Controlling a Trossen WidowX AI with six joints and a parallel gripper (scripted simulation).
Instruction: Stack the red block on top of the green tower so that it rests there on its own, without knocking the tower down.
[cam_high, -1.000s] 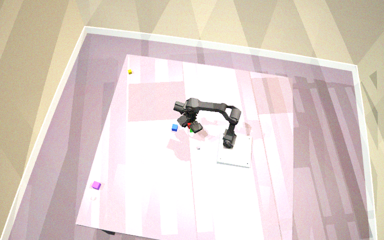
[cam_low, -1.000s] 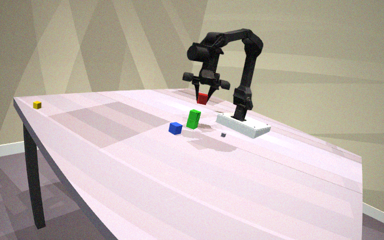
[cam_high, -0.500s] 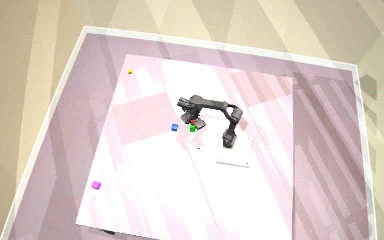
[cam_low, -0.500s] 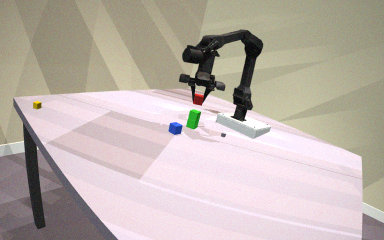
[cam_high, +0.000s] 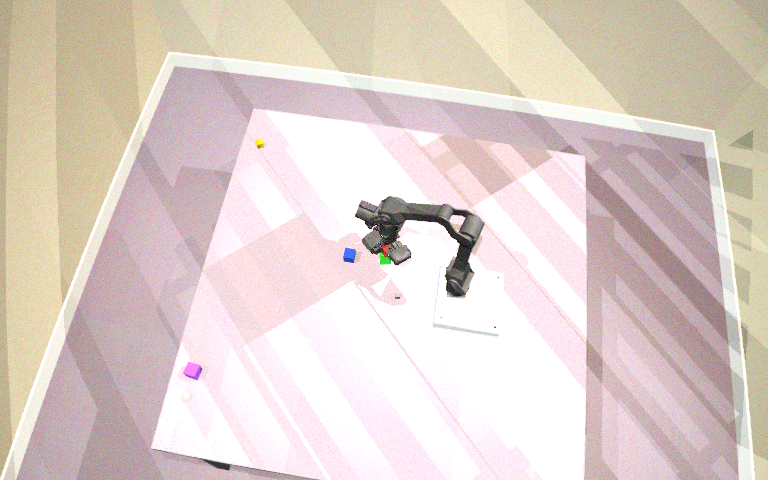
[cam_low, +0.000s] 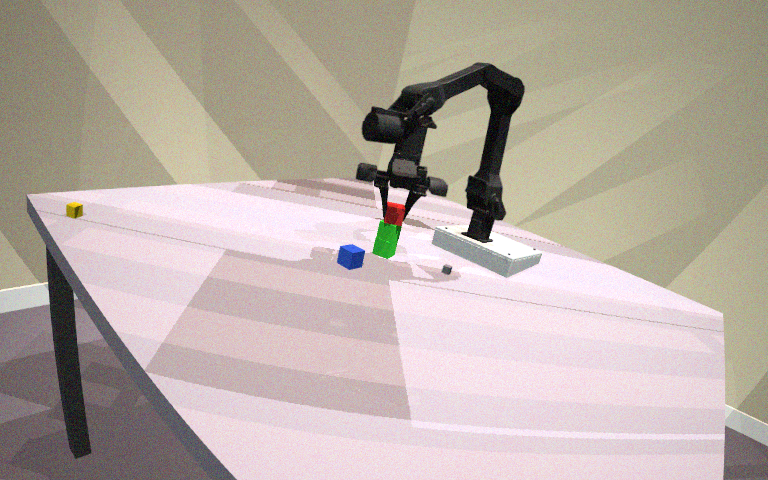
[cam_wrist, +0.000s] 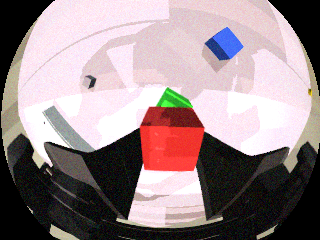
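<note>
Right now the red block is 1 cm above my gripper tip. Round my gripper tip: blue block: 12 cm ahead, 1 cm to the left, 6 cm below; then yellow block: 52 cm ahead, 41 cm to the right, 7 cm below; then magenta block: 55 cm ahead, 47 cm to the left, 6 cm below.
</note>
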